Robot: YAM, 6 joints.
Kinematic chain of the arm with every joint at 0, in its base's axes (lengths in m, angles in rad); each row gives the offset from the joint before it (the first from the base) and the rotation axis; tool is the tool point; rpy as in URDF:
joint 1: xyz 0 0 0.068 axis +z
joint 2: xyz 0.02 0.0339 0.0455 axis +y
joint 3: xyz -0.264 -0.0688 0 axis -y
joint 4: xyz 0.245 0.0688 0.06 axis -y
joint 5: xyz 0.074 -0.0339 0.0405 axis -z
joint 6: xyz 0.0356 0 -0.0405 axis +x
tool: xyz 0 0 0 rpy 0 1.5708 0
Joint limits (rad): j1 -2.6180..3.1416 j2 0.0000..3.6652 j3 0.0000..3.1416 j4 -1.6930..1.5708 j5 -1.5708..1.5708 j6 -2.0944..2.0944
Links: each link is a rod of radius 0.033 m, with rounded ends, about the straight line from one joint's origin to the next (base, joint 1, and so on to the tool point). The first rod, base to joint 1, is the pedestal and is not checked.
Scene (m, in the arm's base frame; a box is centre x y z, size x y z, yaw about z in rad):
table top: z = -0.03
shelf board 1: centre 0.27 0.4 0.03 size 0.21 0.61 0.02 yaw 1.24
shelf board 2: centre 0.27 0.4 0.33 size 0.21 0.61 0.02 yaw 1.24
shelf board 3: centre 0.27 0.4 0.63 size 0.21 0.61 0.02 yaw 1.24
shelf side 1: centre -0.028 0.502 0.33 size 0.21 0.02 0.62 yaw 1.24
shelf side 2: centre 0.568 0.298 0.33 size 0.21 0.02 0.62 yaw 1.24
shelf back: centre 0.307 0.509 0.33 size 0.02 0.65 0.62 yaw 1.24
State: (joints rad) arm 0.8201 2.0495 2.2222 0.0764 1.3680 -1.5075
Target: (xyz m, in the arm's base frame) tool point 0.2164 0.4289 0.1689
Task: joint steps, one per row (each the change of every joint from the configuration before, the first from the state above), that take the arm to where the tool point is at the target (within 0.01 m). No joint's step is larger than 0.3 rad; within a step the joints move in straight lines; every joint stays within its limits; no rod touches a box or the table.
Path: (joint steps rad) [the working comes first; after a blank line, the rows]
Joints at the target: 1.1767 2.2542 1.6237 -0.1034 1.4112 -1.5075
Straight joint move there: touches shelf board 2.

1: -0.1485 -0.1843 -0.2488 -0.0408 0.0507 0.0131
2: -0.1484 -0.1843 -0.2487 -0.0407 0.0507 0.0130
3: -0.1485 -0.1843 -0.2488 -0.0408 0.0507 0.0131
4: -0.1485 -0.1843 -0.2488 -0.0407 0.0507 0.0131
5: 0.2264 0.0846 -0.0958 -0.0903 -0.0155 -0.0131
6: 0.2263 0.0845 -0.0958 -0.0902 -0.0155 -0.0131
7: 0.2263 0.0845 -0.0958 -0.0903 -0.0154 -0.0130
8: 0.2264 0.0846 -0.0958 -0.0902 -0.0155 -0.0131
9: 0.0150 0.2012 0.2599 0.1147 -0.0326 0.0000
10: 0.0151 0.2012 0.2600 0.1148 -0.0325 0.0000
11: 0.0150 0.2013 0.2599 0.1147 -0.0326 0.0000

